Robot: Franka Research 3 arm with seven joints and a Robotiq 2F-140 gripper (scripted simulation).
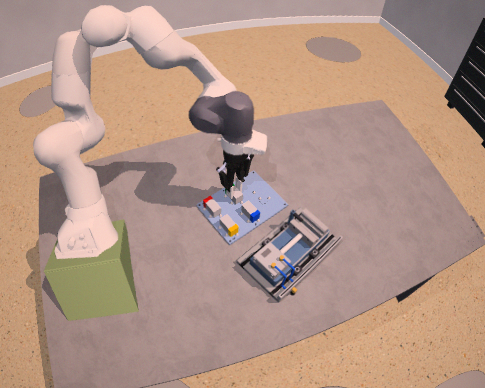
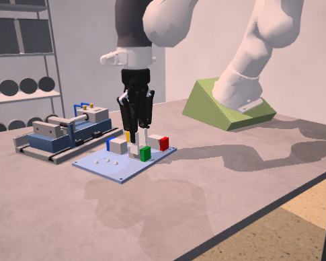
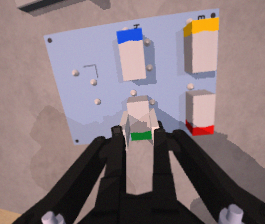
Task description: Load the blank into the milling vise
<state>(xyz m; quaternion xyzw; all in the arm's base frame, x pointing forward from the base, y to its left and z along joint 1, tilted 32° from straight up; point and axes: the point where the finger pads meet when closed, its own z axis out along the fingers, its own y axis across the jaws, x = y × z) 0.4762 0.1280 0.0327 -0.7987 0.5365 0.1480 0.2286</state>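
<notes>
Right now my hand is 20 mm short of the light blue infeed plate, 40 mm to the left of it and 60 mm above it. Round my hand: red-ended blank 80 mm behind, 30 mm to the right, 40 mm below; blue-ended blank 30 mm ahead, 80 mm to the right, 40 mm below; green-ended blank 40 mm below.
</notes>
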